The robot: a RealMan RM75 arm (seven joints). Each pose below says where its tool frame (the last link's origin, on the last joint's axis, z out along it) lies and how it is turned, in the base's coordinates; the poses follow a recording.
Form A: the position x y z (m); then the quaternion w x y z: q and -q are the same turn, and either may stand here.
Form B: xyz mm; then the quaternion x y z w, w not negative. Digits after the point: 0 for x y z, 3 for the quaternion.
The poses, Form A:
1: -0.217, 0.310, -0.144, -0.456, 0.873, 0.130, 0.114
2: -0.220, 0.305, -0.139, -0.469, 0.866, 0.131, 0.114
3: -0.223, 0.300, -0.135, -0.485, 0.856, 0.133, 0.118
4: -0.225, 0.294, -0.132, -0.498, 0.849, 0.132, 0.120
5: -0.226, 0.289, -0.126, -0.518, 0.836, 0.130, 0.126
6: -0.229, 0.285, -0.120, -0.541, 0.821, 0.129, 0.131
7: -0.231, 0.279, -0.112, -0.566, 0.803, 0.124, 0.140
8: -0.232, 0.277, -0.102, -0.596, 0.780, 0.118, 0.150
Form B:
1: -217, 310, -144, -0.873, -0.130, -0.114, 0.456
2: -220, 305, -139, -0.866, -0.131, -0.114, 0.469
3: -223, 300, -135, -0.856, -0.133, -0.118, 0.485
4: -225, 294, -132, -0.849, -0.132, -0.120, 0.498
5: -226, 289, -126, -0.836, -0.130, -0.126, 0.518
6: -229, 285, -120, -0.821, -0.129, -0.131, 0.541
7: -231, 279, -112, -0.803, -0.124, -0.140, 0.566
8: -232, 277, -102, -0.780, -0.118, -0.150, 0.596
